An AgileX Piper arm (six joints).
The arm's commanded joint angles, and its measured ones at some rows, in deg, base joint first. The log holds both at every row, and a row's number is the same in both.
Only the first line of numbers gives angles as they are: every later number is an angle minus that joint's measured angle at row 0.
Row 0, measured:
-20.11, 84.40, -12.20, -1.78, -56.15, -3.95
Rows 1 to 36, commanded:
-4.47, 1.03, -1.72, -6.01, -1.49, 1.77
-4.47, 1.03, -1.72, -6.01, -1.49, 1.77
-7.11, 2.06, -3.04, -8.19, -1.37, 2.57
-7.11, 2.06, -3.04, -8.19, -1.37, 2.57
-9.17, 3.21, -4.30, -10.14, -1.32, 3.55
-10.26, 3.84, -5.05, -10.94, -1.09, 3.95
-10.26, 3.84, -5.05, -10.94, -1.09, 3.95
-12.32, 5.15, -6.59, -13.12, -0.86, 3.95
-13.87, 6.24, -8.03, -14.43, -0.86, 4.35
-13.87, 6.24, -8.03, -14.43, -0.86, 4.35
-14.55, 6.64, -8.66, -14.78, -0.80, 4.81
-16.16, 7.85, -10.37, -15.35, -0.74, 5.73
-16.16, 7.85, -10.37, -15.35, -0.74, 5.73
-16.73, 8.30, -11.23, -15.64, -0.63, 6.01
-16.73, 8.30, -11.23, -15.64, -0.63, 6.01
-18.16, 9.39, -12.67, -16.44, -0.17, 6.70
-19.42, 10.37, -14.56, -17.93, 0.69, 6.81
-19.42, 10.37, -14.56, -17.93, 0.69, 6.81
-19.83, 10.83, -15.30, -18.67, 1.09, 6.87
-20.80, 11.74, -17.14, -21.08, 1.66, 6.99
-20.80, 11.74, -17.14, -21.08, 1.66, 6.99
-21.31, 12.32, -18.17, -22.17, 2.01, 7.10
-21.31, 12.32, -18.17, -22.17, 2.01, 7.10
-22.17, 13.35, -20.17, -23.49, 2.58, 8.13
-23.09, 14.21, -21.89, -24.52, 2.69, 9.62
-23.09, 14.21, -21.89, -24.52, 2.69, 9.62
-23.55, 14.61, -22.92, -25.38, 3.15, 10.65
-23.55, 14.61, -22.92, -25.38, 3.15, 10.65
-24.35, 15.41, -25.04, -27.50, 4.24, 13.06
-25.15, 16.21, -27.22, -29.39, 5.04, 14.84
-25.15, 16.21, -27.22, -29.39, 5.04, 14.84
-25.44, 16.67, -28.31, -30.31, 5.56, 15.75
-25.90, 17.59, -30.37, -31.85, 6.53, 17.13
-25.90, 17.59, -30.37, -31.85, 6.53, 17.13
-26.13, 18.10, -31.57, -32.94, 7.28, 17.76
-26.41, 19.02, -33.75, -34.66, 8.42, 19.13
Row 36, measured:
-25.73, 17.99, -30.77, -31.68, 6.76, 16.96
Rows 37 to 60, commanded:
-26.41, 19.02, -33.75, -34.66, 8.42, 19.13
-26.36, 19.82, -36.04, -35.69, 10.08, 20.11
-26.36, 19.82, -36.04, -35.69, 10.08, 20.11
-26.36, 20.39, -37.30, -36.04, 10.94, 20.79
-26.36, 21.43, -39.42, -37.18, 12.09, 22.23
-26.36, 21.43, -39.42, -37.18, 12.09, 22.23
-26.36, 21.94, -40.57, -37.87, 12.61, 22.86
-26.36, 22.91, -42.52, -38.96, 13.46, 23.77
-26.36, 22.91, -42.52, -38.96, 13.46, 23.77
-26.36, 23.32, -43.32, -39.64, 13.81, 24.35
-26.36, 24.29, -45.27, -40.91, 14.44, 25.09
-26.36, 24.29, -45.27, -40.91, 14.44, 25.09
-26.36, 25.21, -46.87, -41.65, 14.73, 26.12
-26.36, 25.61, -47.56, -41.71, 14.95, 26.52
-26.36, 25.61, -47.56, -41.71, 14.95, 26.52
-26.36, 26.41, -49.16, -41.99, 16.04, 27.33
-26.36, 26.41, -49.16, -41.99, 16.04, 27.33
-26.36, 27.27, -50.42, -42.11, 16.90, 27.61
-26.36, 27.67, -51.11, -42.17, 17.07, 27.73
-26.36, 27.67, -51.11, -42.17, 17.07, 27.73
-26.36, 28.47, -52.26, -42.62, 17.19, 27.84
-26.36, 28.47, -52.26, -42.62, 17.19, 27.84
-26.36, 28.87, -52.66, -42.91, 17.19, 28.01
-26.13, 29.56, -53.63, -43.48, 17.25, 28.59
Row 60, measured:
-26.76, 28.64, -51.68, -41.65, 18.97, 27.79
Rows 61 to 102, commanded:
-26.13, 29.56, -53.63, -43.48, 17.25, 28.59
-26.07, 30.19, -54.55, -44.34, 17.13, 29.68
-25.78, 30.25, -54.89, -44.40, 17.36, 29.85
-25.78, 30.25, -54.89, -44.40, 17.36, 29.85
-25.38, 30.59, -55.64, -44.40, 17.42, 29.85
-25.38, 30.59, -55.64, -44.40, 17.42, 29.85
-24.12, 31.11, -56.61, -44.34, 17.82, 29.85
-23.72, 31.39, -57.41, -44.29, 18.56, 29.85
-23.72, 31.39, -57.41, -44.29, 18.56, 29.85
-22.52, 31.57, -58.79, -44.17, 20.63, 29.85
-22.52, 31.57, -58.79, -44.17, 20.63, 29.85
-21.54, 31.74, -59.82, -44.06, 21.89, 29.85
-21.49, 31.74, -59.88, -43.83, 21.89, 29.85
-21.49, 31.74, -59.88, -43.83, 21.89, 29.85
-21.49, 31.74, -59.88, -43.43, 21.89, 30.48
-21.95, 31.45, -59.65, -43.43, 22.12, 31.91
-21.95, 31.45, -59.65, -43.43, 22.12, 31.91
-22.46, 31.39, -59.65, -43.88, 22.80, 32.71
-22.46, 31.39, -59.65, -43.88, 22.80, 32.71
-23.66, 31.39, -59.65, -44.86, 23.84, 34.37
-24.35, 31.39, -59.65, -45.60, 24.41, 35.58
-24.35, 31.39, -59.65, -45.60, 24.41, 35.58
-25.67, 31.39, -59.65, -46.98, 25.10, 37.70
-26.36, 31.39, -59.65, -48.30, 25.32, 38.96
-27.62, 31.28, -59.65, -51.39, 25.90, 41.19
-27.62, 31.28, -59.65, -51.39, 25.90, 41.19
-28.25, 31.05, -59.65, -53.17, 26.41, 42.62
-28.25, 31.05, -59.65, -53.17, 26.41, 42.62
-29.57, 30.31, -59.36, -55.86, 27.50, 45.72
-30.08, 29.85, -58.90, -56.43, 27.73, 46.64
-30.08, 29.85, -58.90, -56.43, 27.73, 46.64
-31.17, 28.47, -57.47, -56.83, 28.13, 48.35
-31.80, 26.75, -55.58, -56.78, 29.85, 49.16
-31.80, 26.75, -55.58, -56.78, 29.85, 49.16
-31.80, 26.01, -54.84, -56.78, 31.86, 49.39
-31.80, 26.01, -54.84, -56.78, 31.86, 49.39
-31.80, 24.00, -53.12, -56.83, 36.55, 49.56
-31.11, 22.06, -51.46, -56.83, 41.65, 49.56
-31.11, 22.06, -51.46, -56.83, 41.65, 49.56
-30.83, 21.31, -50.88, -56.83, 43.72, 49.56
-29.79, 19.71, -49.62, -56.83, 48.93, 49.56
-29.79, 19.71, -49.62, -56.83, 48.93, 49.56
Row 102, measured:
-31.00, 22.23, -51.11, -56.32, 42.40, 49.39
